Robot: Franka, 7 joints.
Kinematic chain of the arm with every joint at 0, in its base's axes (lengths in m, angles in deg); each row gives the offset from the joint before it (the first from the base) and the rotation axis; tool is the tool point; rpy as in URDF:
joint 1: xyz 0 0 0.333 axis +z
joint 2: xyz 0 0 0 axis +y
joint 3: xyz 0 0 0.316 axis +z
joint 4: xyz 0.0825 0 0 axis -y
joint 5: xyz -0.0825 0 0.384 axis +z
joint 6: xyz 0 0 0 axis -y
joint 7: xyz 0.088 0 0 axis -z
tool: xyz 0 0 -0.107 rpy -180 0 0
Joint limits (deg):
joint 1: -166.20..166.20
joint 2: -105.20..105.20
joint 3: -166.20..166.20
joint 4: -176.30..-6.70
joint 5: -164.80..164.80
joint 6: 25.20..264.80
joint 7: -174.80..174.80
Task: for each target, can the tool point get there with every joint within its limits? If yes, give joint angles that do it. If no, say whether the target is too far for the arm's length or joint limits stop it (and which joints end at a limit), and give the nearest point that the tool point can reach.
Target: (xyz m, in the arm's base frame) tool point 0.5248 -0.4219 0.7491
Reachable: yes | joints -62.23 61.62 129.14 -40.28 61.16 208.99 126.67
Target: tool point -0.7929 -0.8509 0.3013
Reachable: no: too far | nearest point -0.5846 -0.6274 0.3096 | short by 0.306 m
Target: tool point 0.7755 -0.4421 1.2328
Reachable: no: too far | nearest point 0.5249 -0.2992 0.9420 | short by 0.410 m
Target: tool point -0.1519 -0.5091 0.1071
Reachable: yes | joints -111.63 41.21 16.48 -120.36 75.27 196.23 64.88
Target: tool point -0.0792 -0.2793 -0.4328
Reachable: no: joint limits stop it (at a limit: joint 2) | nearest point -0.0790 -0.2785 -0.3607 | short by 0.072 m
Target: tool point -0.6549 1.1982 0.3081
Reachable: no: too far | nearest point -0.4114 0.7527 0.3174 | short by 0.508 m
